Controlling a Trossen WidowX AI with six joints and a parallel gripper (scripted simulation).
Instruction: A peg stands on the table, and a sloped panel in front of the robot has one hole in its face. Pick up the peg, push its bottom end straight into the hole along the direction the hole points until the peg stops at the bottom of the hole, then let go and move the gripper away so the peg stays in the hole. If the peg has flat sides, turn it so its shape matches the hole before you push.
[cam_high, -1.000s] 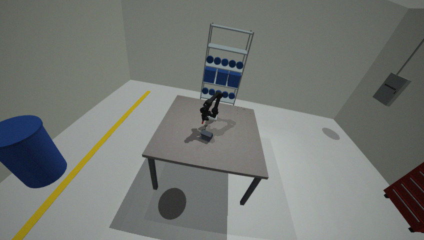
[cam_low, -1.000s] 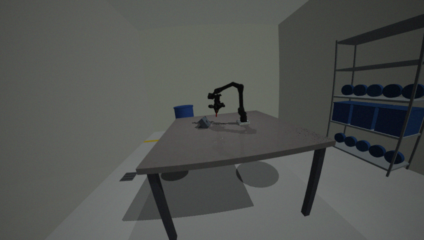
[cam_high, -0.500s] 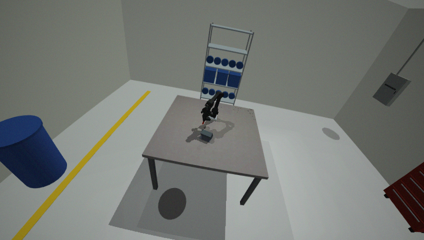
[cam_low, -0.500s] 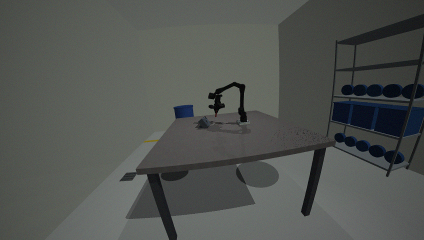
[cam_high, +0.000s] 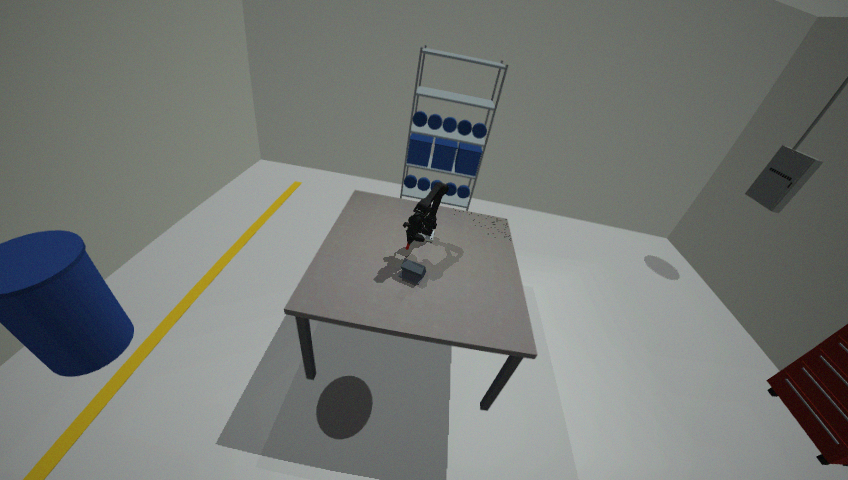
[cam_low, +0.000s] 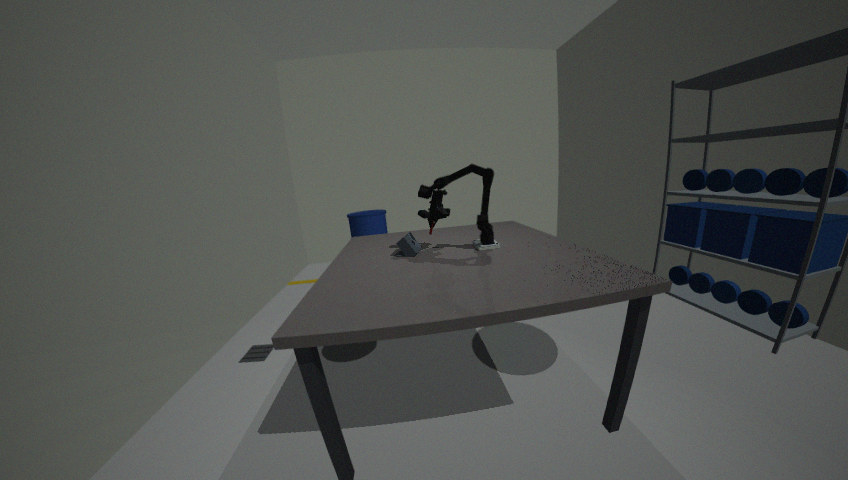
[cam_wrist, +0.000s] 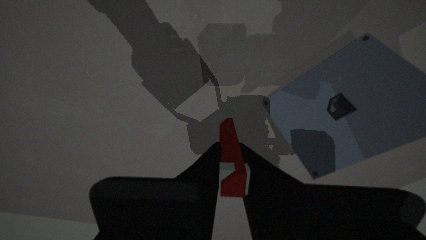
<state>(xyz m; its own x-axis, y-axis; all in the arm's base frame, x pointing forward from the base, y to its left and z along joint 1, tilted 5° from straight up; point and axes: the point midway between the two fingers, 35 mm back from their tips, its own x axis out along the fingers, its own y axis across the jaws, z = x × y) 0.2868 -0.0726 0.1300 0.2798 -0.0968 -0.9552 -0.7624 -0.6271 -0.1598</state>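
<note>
My gripper tip is now 13 cm short of the panel, 8 cm to the right of it and 7 cm above it. The rest, counted from my gripper tip: red square peg 2 cm above.
</note>
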